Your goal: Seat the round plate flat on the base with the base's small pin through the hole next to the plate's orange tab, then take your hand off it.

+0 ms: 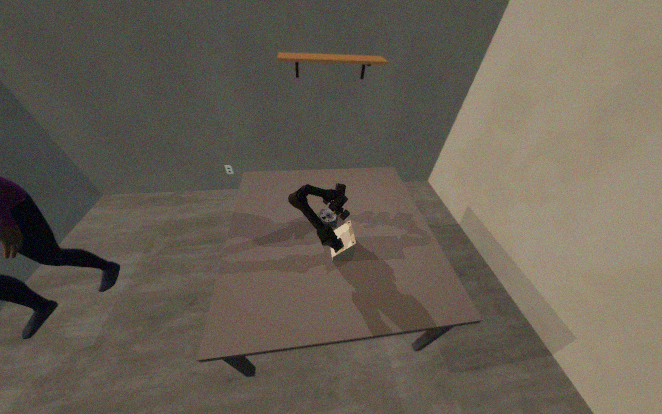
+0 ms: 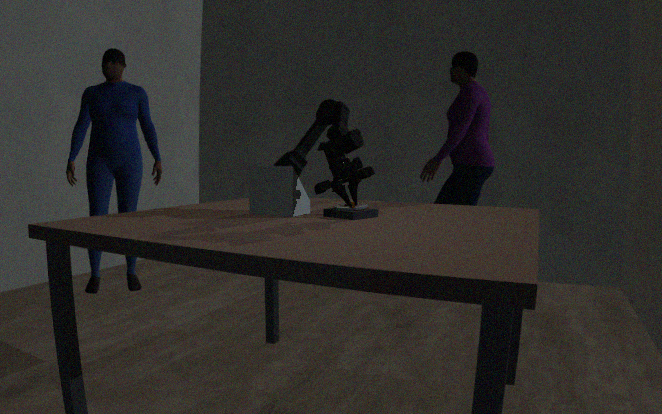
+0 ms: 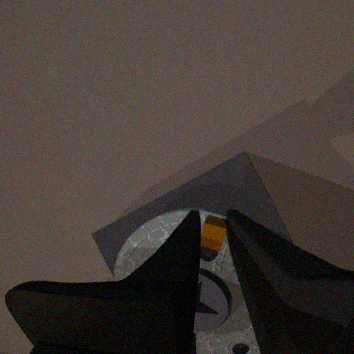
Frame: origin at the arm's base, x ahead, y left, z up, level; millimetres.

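Where they show: gripper, fingertip midpoint: (image 1: 334, 212) (image 2: 353, 206) (image 3: 211, 217); arm's base, link origin: (image 1: 338, 245) (image 2: 275, 189).
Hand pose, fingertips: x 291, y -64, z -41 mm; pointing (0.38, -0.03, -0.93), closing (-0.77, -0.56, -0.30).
Each offset is from my fingertips to the top centre of the thing. "spot": to the spot under its first point. Level surfaces: height alone.
The round pale grey plate (image 1: 328, 216) (image 3: 150, 242) lies over the dark square base @(dx -21, dy +47, dz +2 mm) (image 2: 350, 214) (image 3: 237, 175). The plate's orange tab @(dx -4, dy +4, dz +13 mm) (image 2: 353, 204) (image 3: 213, 236) is between my fingertips. My gripper (image 2: 352, 202) (image 3: 211, 217) is shut on the tab from both sides, low over the base. A dark hole @(spot: dx -13, dy +23, dz -8 mm) (image 3: 208, 255) shows partly beside the tab; I cannot make out the pin in it. A dark arrow mark shows through the plate's large centre opening. My fingers hide much of the plate. Whether the plate sits fully flat is too small and dark to tell.
A grey box with a pale, sloped face (image 1: 346, 234) (image 2: 272, 192) stands near the arm's foot on the brown table @(dz -37 mm) (image 1: 300, 310) (image 2: 425, 245). A person in blue (image 2: 117, 125) and one in purple (image 2: 472, 120) stand beyond the table. A wooden shelf (image 1: 332, 58) hangs on the wall.
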